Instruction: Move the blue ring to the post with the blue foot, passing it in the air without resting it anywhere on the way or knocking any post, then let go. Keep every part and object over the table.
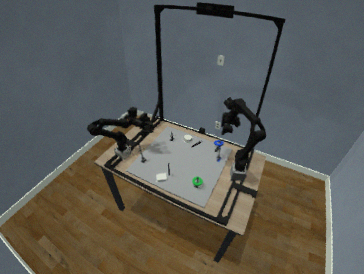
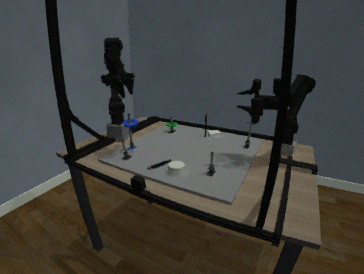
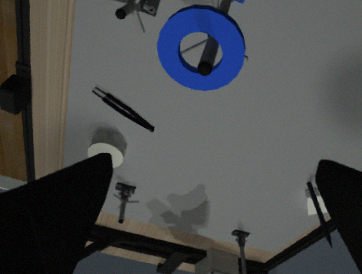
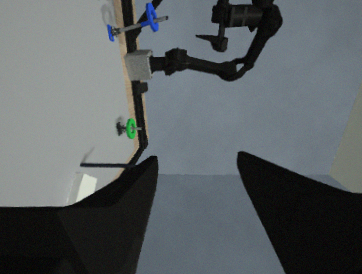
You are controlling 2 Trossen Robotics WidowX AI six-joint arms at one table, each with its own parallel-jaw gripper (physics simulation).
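Frame: origin at the left arm's base, x ahead, y left, z up, level; millimetres.
Seen in the pictures: left gripper, fingertip midpoint: point(image 1: 221, 130) point(image 2: 128, 96) point(image 3: 214, 166) point(image 4: 196, 18); right gripper, fingertip midpoint: point(image 1: 153, 128) point(image 2: 237, 99) point(image 4: 197, 159); left arm's base, origin of the base link: point(image 1: 239, 168) point(image 2: 117, 123) point(image 4: 151, 64); right arm's base, origin of the base link: point(image 1: 122, 148) point(image 2: 285, 141).
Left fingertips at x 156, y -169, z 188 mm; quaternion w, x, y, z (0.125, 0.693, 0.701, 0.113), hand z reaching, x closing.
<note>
Offsets run from my left fingertips to a thing's top centre. "pt": to the spot under its first point.
The blue ring {dx +4, dy -7, dz -116 mm} point(image 1: 218, 143) point(image 2: 134, 124) point(image 3: 169, 47) point(image 4: 150, 14) is around the upper part of the post with the blue foot point(image 1: 219, 154) point(image 2: 131, 137) point(image 3: 205, 67). The post's tip sticks out above the ring. The blue foot {pt dx -10, dy +20, dz -265 mm} point(image 2: 132, 147) point(image 4: 110, 33) stands on the mat and the post is upright. My left gripper point(image 1: 227, 128) point(image 2: 127, 93) point(image 3: 214, 166) is open and empty, above the ring and clear of it. My right gripper point(image 2: 239, 100) point(image 4: 197, 159) is open and empty, raised on the far side from the ring.
A bare post {pt dx +5, dy -84, dz -232 mm} point(image 2: 126, 150) point(image 3: 131, 7) stands close to the blue-foot post. A green ring {dx +135, dy +296, dz -222 mm} point(image 1: 197, 181) point(image 2: 171, 124) is on another post. Other posts, a white cylinder {dx +253, dy -165, dz -238 mm} point(image 1: 187, 138) point(image 2: 176, 167), black tweezers {dx +170, dy -123, dz -263 mm} point(image 2: 159, 164) point(image 3: 125, 109) and a white block {dx +389, dy +275, dz -253 mm} point(image 1: 161, 177) are on the mat.
</note>
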